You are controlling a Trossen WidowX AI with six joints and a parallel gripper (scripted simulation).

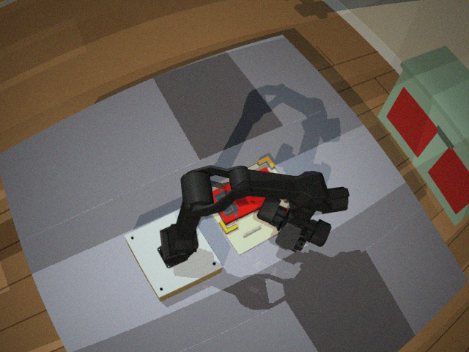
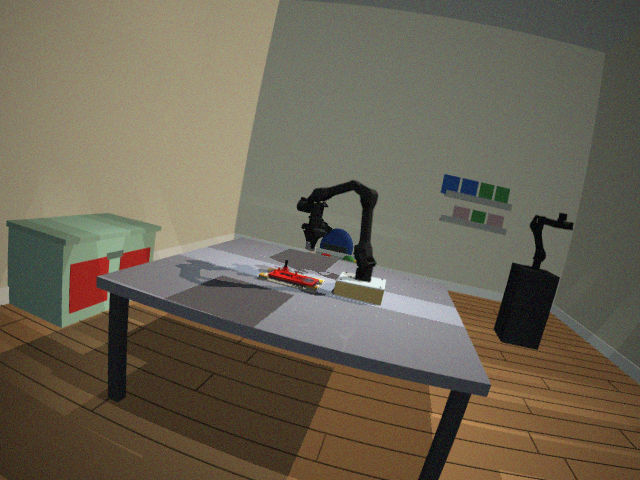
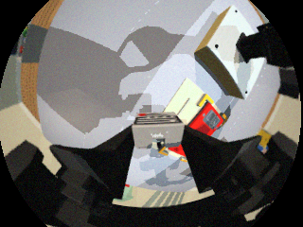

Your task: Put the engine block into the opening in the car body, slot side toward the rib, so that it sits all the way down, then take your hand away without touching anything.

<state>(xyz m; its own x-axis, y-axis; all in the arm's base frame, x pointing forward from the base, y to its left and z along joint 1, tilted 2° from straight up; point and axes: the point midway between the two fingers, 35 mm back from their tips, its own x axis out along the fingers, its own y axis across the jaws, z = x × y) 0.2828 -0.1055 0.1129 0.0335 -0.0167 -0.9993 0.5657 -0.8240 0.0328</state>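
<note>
My gripper tip is now 10 mm below the grey engine block. The rest, counted from my gripper tip: grey strip: 170 mm to the left, 120 mm below, 20 mm ahead.
</note>
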